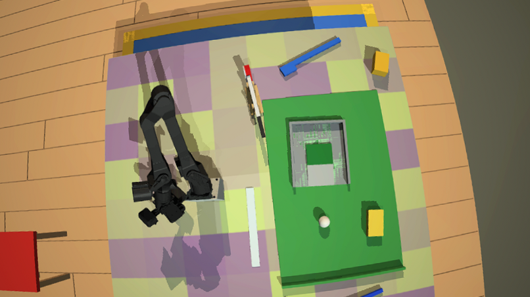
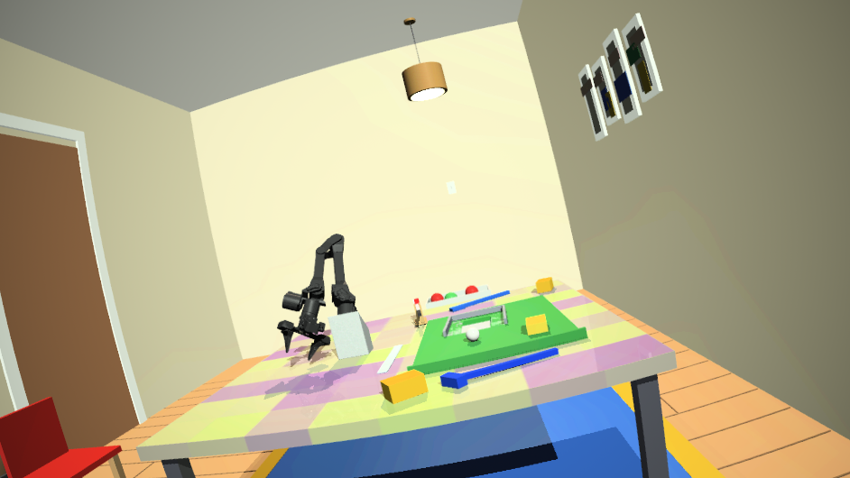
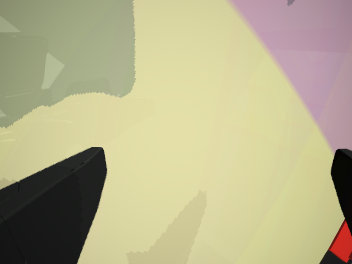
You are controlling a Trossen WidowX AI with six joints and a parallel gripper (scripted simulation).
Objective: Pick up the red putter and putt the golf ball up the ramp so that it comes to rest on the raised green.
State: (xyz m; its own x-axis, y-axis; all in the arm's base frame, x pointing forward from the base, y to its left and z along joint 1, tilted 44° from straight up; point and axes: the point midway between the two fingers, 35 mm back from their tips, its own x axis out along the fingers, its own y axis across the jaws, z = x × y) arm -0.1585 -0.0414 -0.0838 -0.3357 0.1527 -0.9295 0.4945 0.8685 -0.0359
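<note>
Now: gripper tip 34 cm short of the white strip, 2 cm to the left of it and 5 cm above it. From my gripper tip the other things lie so: white golf ball 60 cm ahead, 2 cm below.
</note>
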